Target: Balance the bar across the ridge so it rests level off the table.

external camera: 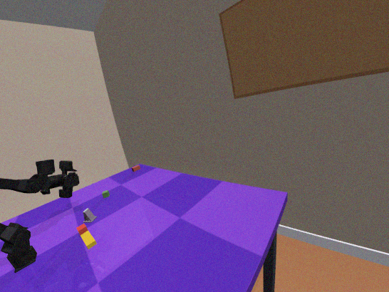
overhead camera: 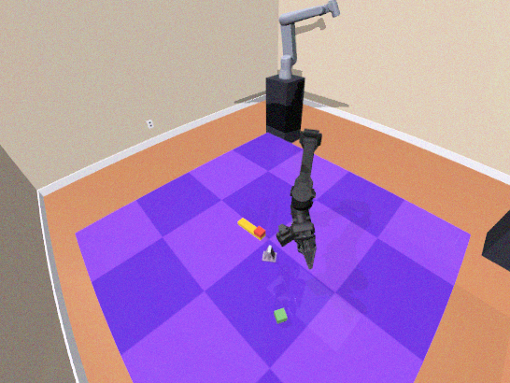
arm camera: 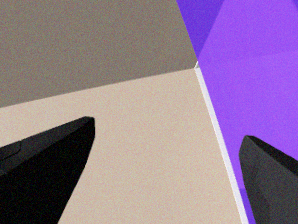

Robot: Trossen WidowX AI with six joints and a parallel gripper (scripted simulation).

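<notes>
Now: gripper tip 31 cm to the left of the yellow bar, 17 cm above it and 7 cm past it. Also, from my gripper tip: small red block: 46 cm ahead, 26 cm to the left, 17 cm below; then green cube: 17 cm below, 11 cm ahead.
</notes>
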